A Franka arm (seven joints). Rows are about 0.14 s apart.
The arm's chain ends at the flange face. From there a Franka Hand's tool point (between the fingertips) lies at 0.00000 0.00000 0.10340 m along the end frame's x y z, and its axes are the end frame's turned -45 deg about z.
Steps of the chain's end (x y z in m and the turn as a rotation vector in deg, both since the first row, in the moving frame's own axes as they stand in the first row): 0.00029 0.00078 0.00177 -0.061 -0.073 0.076; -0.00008 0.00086 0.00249 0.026 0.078 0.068; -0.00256 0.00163 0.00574 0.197 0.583 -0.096; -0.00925 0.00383 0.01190 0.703 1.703 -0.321; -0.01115 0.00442 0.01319 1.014 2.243 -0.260; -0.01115 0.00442 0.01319 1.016 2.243 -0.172
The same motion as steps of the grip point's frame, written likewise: -0.00052 0.00074 0.00177 0.008 -0.095 0.076; -0.00053 0.00062 0.00249 -0.037 0.074 0.068; -0.00197 -0.00017 0.00573 -0.273 0.552 -0.096; -0.00618 -0.00257 0.01185 -0.707 1.701 -0.321; -0.00685 -0.00320 0.01309 -0.869 2.303 -0.260; -0.00685 -0.00320 0.01309 -0.868 2.304 -0.172
